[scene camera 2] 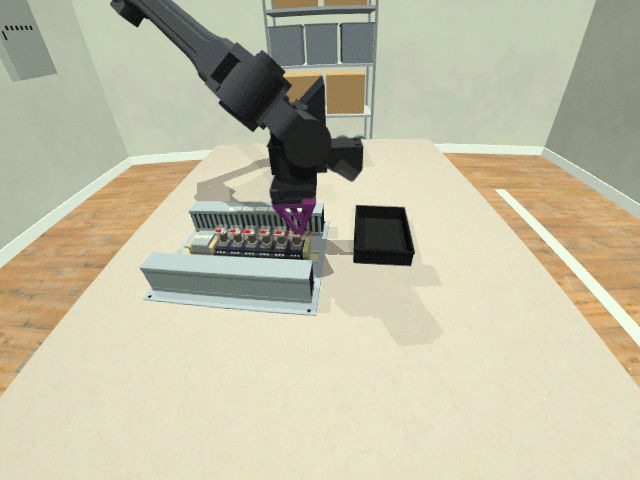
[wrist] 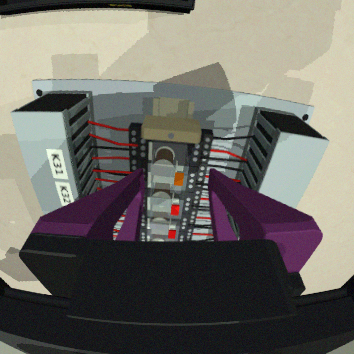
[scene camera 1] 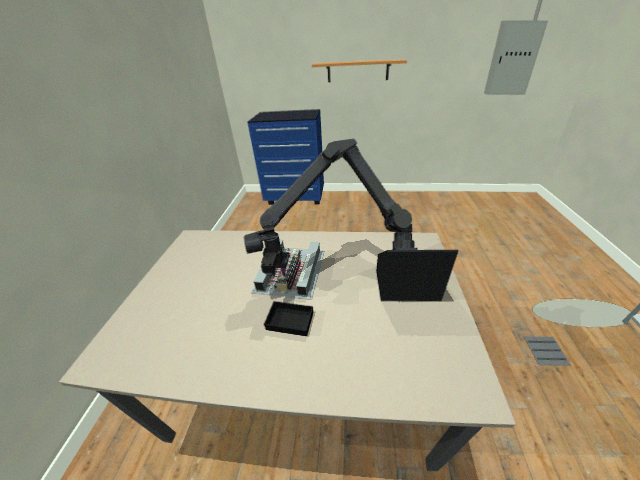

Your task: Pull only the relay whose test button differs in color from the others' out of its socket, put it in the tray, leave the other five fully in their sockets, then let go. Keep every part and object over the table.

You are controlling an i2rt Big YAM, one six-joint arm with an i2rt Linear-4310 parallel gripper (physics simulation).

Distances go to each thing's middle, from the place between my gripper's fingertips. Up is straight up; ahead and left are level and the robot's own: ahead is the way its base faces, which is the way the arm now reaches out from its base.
The tan end block [wrist: 156,127] is 6 cm below my hand and 1 cm to the left of it. From my hand the other things lie so: grey panel [scene camera 2: 317,242] (12 cm to the right, 8 cm below, 2 cm behind).
